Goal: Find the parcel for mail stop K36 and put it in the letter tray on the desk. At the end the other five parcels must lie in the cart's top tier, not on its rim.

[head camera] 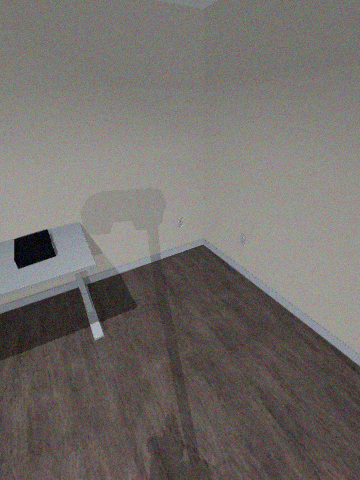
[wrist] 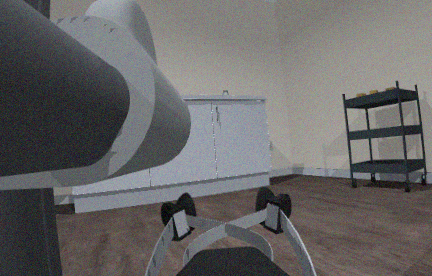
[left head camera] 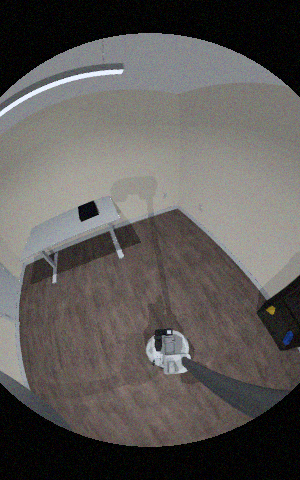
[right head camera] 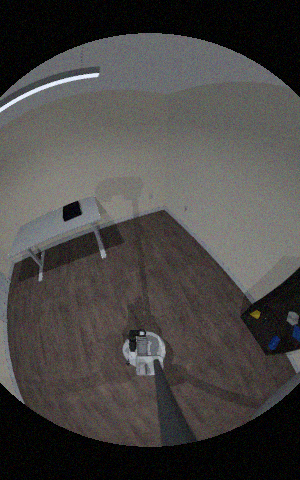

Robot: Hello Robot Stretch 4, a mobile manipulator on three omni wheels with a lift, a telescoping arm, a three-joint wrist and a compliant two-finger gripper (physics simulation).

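Places are measured from the robot's base along level axes (x ahead, y left, z up), in millimetres.
Where they show: gripper, between the fingertips: [wrist: 225,205] [left head camera: 158,365] [right head camera: 132,365].
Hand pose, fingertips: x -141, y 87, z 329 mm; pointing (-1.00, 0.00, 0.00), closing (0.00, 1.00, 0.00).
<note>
Things, the pixels of their top centre, and the offset from my fingertips. "*": a spot on its surface instead. Level surfaces: height alone.
- black letter tray, centre of its top: [head camera: 32,243] [left head camera: 86,207] [right head camera: 70,207] dz +434, dx +1666, dy +894 mm
- white desk, height of its surface: dz +364 mm
- dark three-tier cart, a spot on its surface: [right head camera: 256,331] * dz -257, dx +16, dy -1455 mm
- yellow parcel, centre of its top: [right head camera: 255,312] [left head camera: 271,308] dz -211, dx +270, dy -1489 mm
- second blue parcel, centre of its top: [right head camera: 297,332] dz +200, dx -233, dy -1691 mm
- pale parcel, a spot on its surface: [right head camera: 293,318] * dz +205, dx -38, dy -1671 mm
The black letter tray [head camera: 35,248] [left head camera: 88,210] [right head camera: 72,210] sits on the white desk [head camera: 75,245] [left head camera: 55,227] [right head camera: 40,227] against the wall. The dark three-tier cart [wrist: 384,132] [left head camera: 274,327] [right head camera: 256,331] stands at the right in the wrist view and both side head views. Its top tier holds a yellow parcel [left head camera: 270,310] [right head camera: 255,314], a blue parcel [left head camera: 288,337] [right head camera: 274,342], a second blue parcel [right head camera: 297,333] and a pale parcel [right head camera: 293,318]. No mail stop label is readable. My gripper [wrist: 225,205] is open and empty, far from cart and desk.
A white cabinet [wrist: 240,140] stands along the wall in the wrist view, with a small object [wrist: 225,92] on top. My arm [wrist: 60,100] fills the left of that view. My round base [left head camera: 181,345] [right head camera: 157,345] is on the wood floor, and walls meet in a corner beyond the desk.
</note>
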